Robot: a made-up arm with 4 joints.
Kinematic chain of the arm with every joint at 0, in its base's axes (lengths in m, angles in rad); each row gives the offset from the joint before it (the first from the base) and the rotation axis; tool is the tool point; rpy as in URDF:
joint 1: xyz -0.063 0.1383 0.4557 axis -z
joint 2: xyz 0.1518 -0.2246 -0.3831 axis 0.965 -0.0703 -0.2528
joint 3: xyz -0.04 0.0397 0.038 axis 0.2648 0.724 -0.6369
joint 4: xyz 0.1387 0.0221 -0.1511 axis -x
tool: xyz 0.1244 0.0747 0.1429 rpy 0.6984 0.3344 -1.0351
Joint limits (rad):
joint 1: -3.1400..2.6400
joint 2: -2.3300..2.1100
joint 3: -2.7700..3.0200
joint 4: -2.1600..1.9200
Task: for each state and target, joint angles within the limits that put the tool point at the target. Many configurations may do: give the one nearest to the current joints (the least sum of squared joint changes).
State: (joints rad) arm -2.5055 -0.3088 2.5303 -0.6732
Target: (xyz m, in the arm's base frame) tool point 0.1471 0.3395 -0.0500
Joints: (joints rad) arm -2.6516 -0.4379 2.5421 -0.7668
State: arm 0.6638 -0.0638 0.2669 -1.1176
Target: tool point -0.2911 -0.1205 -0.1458
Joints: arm 1.1759 0.2659 1.0218 -1.4552
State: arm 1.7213 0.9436 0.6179 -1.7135
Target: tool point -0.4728 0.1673 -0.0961
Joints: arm 2.4483 0.6382 0.3958 -1.5480
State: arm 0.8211 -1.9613 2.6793 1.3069
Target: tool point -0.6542 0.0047 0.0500
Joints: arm 1.3778 -2.2930 2.6338 1.6500
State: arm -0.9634 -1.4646 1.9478 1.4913
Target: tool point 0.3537 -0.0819 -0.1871
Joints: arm -0.9471 -1.3068 2.0541 1.3941
